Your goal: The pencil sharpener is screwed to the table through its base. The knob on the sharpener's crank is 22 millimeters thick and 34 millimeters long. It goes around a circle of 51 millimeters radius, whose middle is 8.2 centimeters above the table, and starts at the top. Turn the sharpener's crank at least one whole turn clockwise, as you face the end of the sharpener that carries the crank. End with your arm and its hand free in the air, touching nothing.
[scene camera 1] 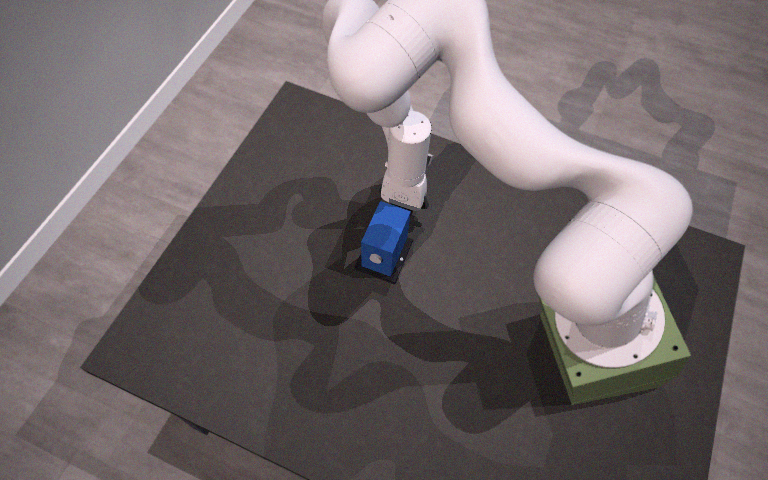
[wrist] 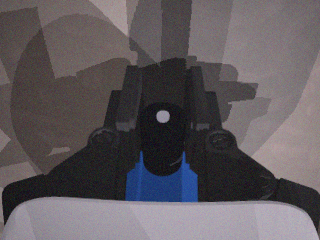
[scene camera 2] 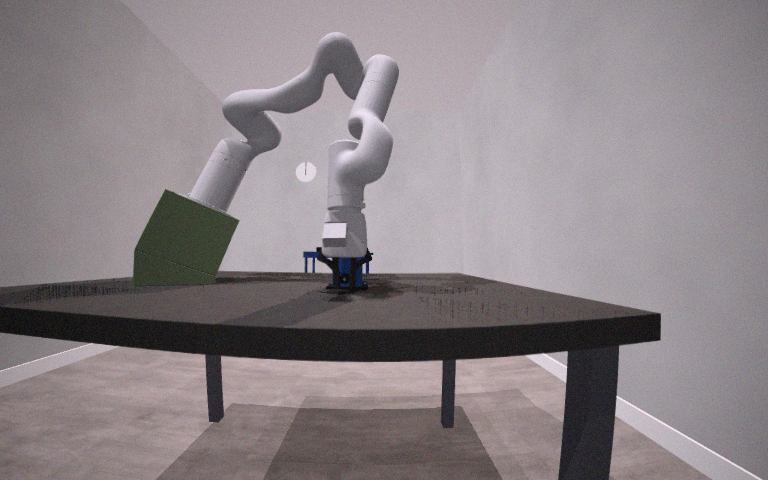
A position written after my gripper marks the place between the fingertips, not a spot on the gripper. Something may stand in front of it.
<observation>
I see my gripper [scene camera 1: 402, 213].
My gripper also shows in the wrist view [wrist: 163, 87].
</observation>
